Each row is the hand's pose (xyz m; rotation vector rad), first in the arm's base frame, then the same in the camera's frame.
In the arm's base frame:
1: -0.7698 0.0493 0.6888 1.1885 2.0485 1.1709
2: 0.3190 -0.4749 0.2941 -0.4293 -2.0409 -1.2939
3: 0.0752 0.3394 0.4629 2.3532 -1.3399 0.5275
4: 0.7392 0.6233 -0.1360 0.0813 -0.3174 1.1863
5: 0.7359 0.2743 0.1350 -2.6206 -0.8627 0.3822
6: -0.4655 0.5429 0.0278 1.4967 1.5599 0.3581
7: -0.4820 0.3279 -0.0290 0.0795 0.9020 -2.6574
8: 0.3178 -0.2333 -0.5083 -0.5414 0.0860 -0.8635
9: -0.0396 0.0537 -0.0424 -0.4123 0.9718 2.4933
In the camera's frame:
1: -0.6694 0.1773 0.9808 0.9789 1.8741 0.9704
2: 0.4147 -0.4865 0.9708 -0.4885 -2.3940 -1.2270
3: 0.2313 0.3583 0.9091 2.0996 -1.3993 0.8945
4: 1.0378 0.4616 0.4411 -0.2578 -0.3915 1.1382
5: 0.9365 0.1821 0.7681 -2.9347 -0.8139 0.1550
6: -0.1748 0.4928 0.3259 1.3020 1.3016 0.2929
7: -0.2020 0.2720 0.3113 0.3758 0.5476 -2.7340
8: 0.6165 -0.4290 0.1595 -0.6374 -0.1994 -1.0221
9: 0.1994 -0.0247 0.4592 -0.6955 1.1380 2.2108

